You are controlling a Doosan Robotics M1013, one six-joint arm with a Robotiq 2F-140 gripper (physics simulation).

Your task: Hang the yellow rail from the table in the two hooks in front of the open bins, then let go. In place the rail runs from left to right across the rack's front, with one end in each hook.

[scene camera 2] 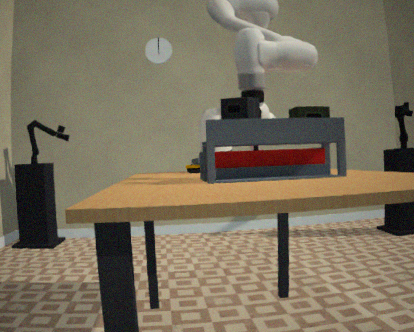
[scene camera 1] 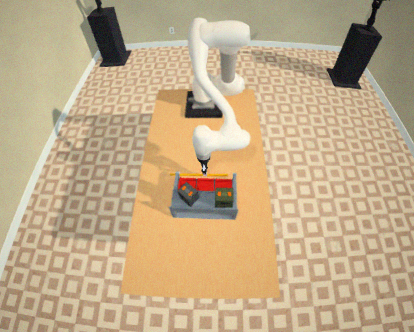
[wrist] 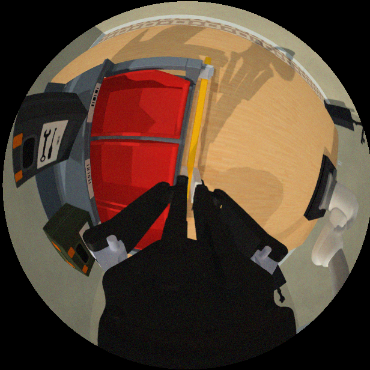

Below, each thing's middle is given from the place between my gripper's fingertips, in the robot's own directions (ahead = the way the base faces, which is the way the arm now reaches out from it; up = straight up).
I see the yellow rail [wrist: 203, 85] 40 mm to the right of my hand.
